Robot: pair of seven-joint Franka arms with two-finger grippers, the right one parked.
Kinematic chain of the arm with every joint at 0, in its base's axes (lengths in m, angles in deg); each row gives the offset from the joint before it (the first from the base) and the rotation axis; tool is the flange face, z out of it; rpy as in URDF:
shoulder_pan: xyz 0 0 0.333 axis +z
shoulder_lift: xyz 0 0 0 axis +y
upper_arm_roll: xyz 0 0 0.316 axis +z
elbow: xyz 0.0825 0 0 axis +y
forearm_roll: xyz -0.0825 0 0.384 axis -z
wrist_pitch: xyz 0 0 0 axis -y
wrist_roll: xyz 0.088 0 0 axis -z
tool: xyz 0 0 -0.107 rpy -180 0 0
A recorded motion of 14 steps. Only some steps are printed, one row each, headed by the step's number.
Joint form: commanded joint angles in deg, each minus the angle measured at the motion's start. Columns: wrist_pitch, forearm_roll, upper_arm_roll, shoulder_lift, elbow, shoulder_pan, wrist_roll.
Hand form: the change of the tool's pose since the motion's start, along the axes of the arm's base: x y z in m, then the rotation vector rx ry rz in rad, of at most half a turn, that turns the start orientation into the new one. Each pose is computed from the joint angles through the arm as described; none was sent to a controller.
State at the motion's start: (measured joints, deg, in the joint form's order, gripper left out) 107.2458 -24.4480 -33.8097 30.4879 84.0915 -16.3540 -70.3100
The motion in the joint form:
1: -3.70 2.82 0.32 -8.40 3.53 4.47 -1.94
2: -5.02 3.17 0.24 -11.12 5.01 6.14 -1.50
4: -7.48 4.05 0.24 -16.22 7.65 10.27 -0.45
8: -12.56 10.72 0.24 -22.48 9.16 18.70 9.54
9: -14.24 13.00 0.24 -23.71 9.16 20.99 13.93
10: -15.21 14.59 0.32 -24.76 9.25 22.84 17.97
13: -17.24 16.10 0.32 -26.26 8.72 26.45 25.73
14: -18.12 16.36 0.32 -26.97 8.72 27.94 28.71
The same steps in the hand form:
1: 0.0029 0.0512 0.0539 0.0261 -0.0294 0.1250
2: 0.0017 0.0692 0.0677 0.0472 -0.0380 0.1454
4: 0.0041 0.1125 0.0927 0.0855 -0.0501 0.2037
8: 0.0120 0.1894 0.1297 0.0766 0.0334 0.2137
9: 0.0131 0.2088 0.1378 0.0632 0.0707 0.1873
10: 0.0142 0.2248 0.1446 0.0509 0.0931 0.1562
13: 0.0180 0.2569 0.1588 0.0412 0.1207 0.0917
14: 0.0184 0.2705 0.1637 0.0441 0.1310 0.0683

